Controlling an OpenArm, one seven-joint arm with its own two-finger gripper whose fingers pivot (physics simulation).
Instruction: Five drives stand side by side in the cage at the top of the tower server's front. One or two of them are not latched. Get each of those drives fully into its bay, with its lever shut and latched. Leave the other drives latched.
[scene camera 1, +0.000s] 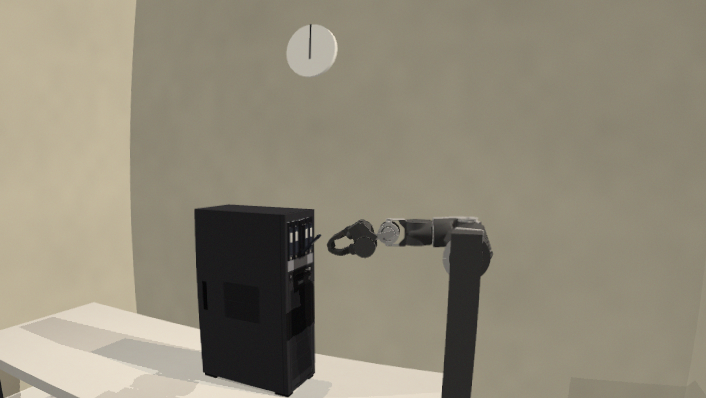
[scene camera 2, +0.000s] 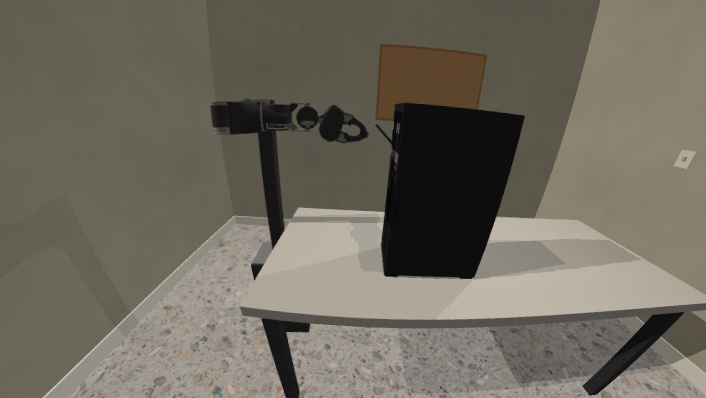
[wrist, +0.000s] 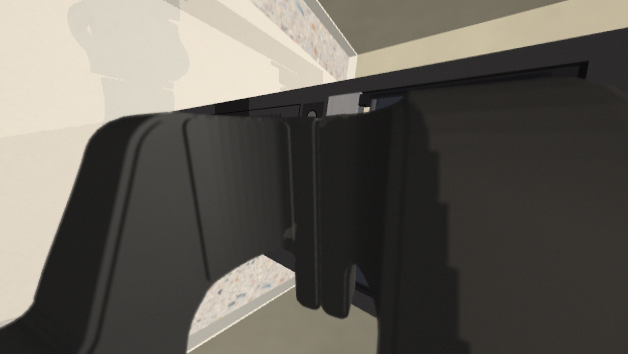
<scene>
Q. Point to my gripper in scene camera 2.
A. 365, 134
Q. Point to my gripper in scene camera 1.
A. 329, 245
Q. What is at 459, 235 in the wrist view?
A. My gripper.
</scene>
